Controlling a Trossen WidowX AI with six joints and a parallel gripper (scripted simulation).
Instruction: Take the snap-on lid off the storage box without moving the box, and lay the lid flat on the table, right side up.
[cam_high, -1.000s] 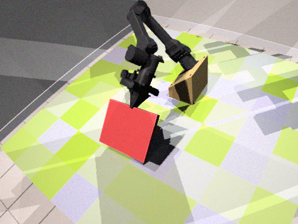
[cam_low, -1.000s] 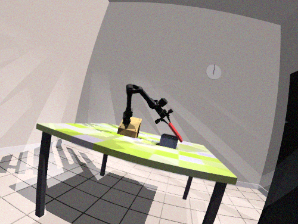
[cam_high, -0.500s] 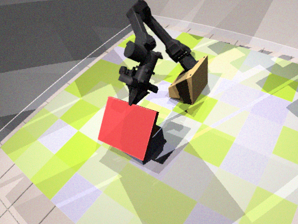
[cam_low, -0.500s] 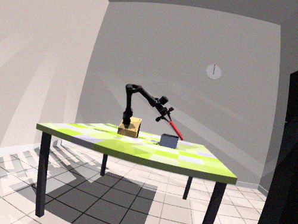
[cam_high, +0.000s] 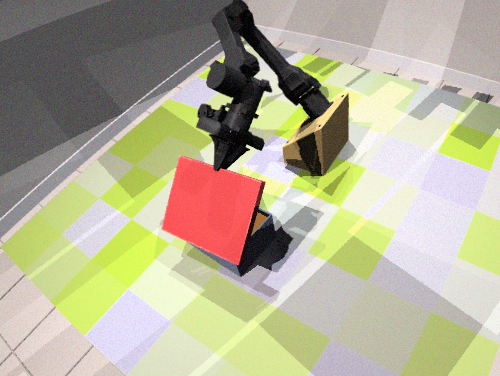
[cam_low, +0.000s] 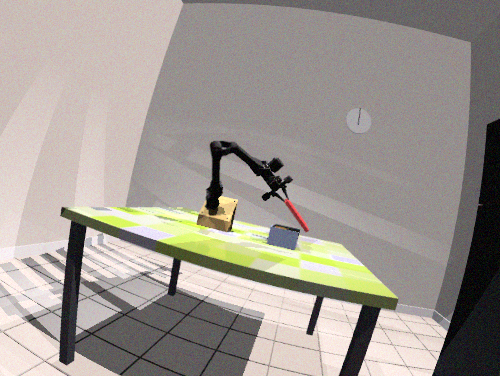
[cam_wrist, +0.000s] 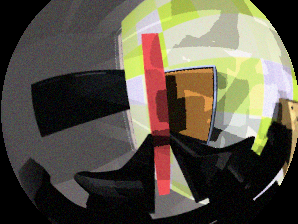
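Right now the flat red lid is 6 cm ahead of my gripper tip, 1 cm to the left of it and 5 cm below it. Also, from my gripper tip: box 3 cm ahead, 18 cm below.
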